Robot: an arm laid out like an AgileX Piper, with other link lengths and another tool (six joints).
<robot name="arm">
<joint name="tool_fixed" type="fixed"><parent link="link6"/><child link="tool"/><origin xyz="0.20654 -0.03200 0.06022" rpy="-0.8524 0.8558 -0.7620"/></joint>
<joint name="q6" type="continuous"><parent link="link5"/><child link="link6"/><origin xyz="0.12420 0.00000 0.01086" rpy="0.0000 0.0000 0.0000"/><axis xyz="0.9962 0 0.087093"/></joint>
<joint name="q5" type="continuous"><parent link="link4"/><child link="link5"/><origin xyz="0.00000 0.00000 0.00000" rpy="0.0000 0.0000 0.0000"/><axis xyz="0 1 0"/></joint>
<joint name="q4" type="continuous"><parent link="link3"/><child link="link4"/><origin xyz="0.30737 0.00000 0.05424" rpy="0.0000 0.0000 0.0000"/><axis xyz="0.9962 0 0.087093"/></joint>
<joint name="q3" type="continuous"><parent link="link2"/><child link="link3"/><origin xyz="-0.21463 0.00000 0.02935" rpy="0.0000 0.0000 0.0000"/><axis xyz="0 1 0"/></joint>
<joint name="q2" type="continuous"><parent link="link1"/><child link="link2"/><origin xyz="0.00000 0.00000 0.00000" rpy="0.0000 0.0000 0.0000"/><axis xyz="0 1 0"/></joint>
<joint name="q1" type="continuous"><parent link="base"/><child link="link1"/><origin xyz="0.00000 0.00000 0.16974" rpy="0.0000 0.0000 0.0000"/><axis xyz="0 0 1"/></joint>
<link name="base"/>
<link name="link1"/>
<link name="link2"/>
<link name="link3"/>
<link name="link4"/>
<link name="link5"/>
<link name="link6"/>
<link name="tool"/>
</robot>
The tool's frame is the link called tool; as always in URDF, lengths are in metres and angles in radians. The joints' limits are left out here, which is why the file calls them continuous.
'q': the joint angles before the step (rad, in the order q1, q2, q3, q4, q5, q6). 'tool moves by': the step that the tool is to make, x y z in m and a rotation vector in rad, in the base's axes. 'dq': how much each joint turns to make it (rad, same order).
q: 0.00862, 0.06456, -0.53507, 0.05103, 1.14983, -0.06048
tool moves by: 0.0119, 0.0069, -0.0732, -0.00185, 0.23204, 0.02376
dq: 0.00037, 0.26480, -0.03593, 0.01943, 0.00446, -0.02274
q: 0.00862, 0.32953, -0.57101, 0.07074, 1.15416, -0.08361
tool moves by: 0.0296, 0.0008, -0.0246, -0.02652, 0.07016, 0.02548
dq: -0.00022, 0.23697, -0.06830, 0.00015, -0.09583, -0.04259
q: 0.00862, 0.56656, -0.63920, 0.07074, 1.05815, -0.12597
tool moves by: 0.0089, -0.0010, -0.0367, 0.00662, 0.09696, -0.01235
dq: -0.00022, 0.16713, -0.03802, 0.00013, -0.03303, 0.01213
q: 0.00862, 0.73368, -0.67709, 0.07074, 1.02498, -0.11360
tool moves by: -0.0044, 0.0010, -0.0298, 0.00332, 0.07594, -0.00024
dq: 0.00017, 0.08115, -0.00228, 0.00389, -0.00298, 0.00018
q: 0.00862, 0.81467, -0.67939, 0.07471, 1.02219, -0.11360
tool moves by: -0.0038, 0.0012, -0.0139, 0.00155, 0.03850, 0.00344
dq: 0.00019, 0.03718, -0.00218, 0.00355, 0.00373, -0.00361
